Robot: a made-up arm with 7 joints.
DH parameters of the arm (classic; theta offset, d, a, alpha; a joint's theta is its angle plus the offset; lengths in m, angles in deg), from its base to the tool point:
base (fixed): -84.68 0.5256 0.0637 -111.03
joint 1: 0 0.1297 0.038 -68.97
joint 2: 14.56 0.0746 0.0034 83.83
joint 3: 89 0.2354 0.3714 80.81
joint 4: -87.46 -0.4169 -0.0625 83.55
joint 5: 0 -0.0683 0.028 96.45
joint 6: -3.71 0.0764 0.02 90
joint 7: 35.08 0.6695 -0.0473 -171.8
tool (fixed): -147.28 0.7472 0 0
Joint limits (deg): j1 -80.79..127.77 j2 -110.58..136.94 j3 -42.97..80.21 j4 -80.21..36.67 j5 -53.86..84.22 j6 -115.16..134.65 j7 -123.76..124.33
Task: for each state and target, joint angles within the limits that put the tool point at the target. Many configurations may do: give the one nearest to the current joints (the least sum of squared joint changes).
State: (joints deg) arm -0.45 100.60 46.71 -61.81 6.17 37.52 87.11
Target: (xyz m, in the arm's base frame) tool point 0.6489 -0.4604 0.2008
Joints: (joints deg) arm 4.02 100.03 37.20 -61.00 7.23 39.61 82.28
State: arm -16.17 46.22 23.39 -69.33 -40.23 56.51 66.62
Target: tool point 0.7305 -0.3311 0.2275
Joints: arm -26.36 86.61 27.12 -59.92 -39.86 49.76 69.09
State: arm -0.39 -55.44 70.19 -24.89 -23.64 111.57 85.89
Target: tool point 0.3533 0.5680 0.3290
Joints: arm -1.35 -8.40 49.73 -13.08 -20.36 106.80 78.43
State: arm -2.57 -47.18 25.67 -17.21 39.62 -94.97 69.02
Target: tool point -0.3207 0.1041 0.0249
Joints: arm -10.63 -84.05 25.10 -12.66 52.35 -115.16 117.65
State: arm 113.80 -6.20 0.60 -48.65 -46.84 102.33 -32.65
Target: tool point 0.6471 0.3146 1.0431
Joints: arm 112.51 -16.75 6.99 -56.14 -44.80 103.74 -28.26
